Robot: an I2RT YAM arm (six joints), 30 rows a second.
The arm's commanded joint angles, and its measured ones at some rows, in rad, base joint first. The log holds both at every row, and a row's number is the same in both.
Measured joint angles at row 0: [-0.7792, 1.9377, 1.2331, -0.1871, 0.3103, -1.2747]
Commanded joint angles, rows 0 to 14: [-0.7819, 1.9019, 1.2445, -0.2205, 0.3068, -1.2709]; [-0.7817, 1.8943, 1.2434, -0.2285, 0.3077, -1.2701]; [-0.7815, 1.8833, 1.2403, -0.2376, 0.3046, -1.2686]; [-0.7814, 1.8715, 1.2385, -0.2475, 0.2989, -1.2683]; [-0.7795, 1.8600, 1.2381, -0.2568, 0.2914, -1.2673]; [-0.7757, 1.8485, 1.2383, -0.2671, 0.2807, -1.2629]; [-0.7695, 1.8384, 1.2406, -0.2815, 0.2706, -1.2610]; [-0.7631, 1.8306, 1.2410, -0.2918, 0.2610, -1.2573]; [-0.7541, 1.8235, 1.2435, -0.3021, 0.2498, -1.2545]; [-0.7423, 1.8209, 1.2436, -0.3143, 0.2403, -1.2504]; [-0.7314, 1.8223, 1.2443, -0.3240, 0.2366, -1.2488]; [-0.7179, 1.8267, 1.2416, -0.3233, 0.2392, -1.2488]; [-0.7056, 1.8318, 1.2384, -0.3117, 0.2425, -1.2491]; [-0.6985, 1.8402, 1.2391, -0.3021, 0.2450, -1.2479]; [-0.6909, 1.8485, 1.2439, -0.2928, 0.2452, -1.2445]
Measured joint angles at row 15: [-0.7166, 1.8633, 1.2327, -0.2649, 0.2695, -1.2602]
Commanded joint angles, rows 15 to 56: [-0.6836, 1.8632, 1.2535, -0.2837, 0.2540, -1.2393]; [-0.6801, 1.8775, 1.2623, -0.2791, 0.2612, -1.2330]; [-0.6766, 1.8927, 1.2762, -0.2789, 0.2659, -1.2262]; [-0.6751, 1.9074, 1.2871, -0.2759, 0.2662, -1.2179]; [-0.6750, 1.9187, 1.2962, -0.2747, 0.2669, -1.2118]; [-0.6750, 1.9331, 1.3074, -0.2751, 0.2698, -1.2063]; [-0.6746, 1.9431, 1.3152, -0.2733, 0.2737, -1.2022]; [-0.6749, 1.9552, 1.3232, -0.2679, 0.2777, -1.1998]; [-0.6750, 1.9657, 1.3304, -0.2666, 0.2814, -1.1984]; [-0.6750, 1.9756, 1.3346, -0.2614, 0.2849, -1.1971]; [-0.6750, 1.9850, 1.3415, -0.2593, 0.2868, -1.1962]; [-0.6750, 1.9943, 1.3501, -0.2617, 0.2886, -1.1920]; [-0.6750, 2.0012, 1.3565, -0.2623, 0.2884, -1.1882]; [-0.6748, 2.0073, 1.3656, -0.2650, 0.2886, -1.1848]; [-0.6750, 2.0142, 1.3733, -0.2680, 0.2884, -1.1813]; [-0.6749, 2.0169, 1.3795, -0.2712, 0.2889, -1.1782]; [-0.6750, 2.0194, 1.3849, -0.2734, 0.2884, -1.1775]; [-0.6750, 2.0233, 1.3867, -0.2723, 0.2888, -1.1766]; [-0.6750, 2.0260, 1.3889, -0.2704, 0.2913, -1.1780]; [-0.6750, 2.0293, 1.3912, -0.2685, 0.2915, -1.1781]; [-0.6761, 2.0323, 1.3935, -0.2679, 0.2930, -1.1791]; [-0.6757, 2.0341, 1.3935, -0.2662, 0.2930, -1.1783]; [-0.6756, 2.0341, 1.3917, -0.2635, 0.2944, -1.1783]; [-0.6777, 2.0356, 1.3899, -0.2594, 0.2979, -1.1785]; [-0.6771, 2.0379, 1.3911, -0.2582, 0.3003, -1.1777]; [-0.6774, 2.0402, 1.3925, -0.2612, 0.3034, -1.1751]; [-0.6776, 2.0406, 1.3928, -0.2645, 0.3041, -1.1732]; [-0.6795, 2.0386, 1.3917, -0.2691, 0.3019, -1.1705]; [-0.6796, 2.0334, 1.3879, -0.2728, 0.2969, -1.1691]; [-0.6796, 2.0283, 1.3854, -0.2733, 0.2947, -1.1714]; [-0.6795, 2.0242, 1.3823, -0.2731, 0.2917, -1.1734]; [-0.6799, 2.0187, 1.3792, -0.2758, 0.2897, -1.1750]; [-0.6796, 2.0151, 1.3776, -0.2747, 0.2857, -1.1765]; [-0.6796, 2.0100, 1.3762, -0.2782, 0.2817, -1.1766]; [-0.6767, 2.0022, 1.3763, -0.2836, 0.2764, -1.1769]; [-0.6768, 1.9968, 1.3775, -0.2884, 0.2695, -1.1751]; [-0.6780, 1.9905, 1.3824, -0.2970, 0.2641, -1.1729]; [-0.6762, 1.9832, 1.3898, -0.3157, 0.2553, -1.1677]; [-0.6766, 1.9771, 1.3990, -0.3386, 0.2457, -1.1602]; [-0.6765, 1.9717, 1.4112, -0.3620, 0.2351, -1.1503]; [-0.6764, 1.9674, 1.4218, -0.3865, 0.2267, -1.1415]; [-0.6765, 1.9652, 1.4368, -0.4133, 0.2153, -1.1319]
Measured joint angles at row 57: [-0.6754, 2.0338, 1.3899, -0.3168, 0.2623, -1.1667]
